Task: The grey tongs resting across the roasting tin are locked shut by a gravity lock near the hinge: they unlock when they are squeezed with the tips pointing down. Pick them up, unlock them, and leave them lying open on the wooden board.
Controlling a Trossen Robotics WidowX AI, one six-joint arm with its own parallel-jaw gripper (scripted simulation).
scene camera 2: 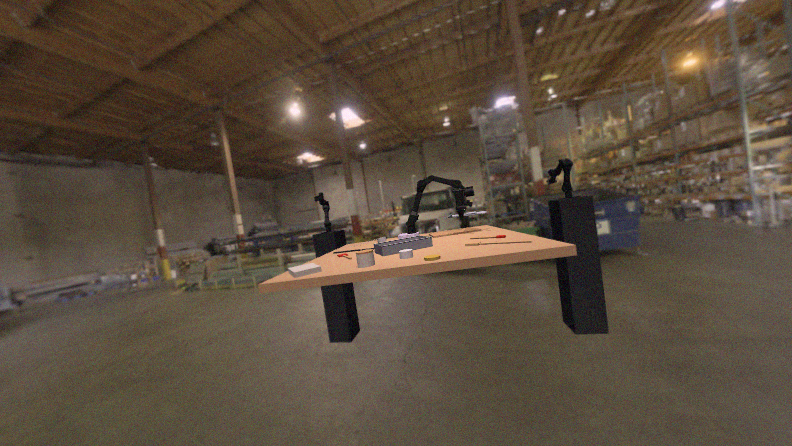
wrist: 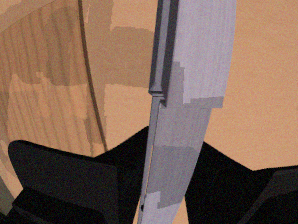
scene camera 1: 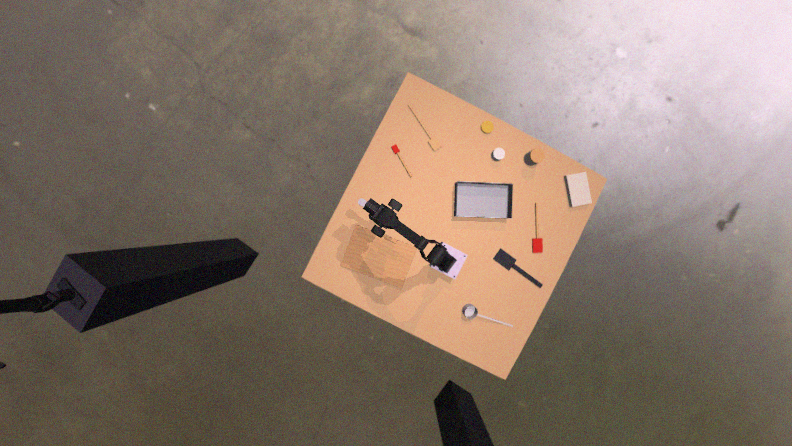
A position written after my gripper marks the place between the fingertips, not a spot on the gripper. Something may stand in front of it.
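From the wrist, I can see my gripper [wrist: 165, 134] and a wooden board [wrist: 55, 105], but a pale block is out of frame in the wrist view. Scene camera 1 does show me the block [scene camera 1: 577, 187], along with the board [scene camera 1: 386, 259] and a roasting tin [scene camera 1: 472, 199]. And scene camera 2 gives me the tin [scene camera 2: 392, 247] as well.
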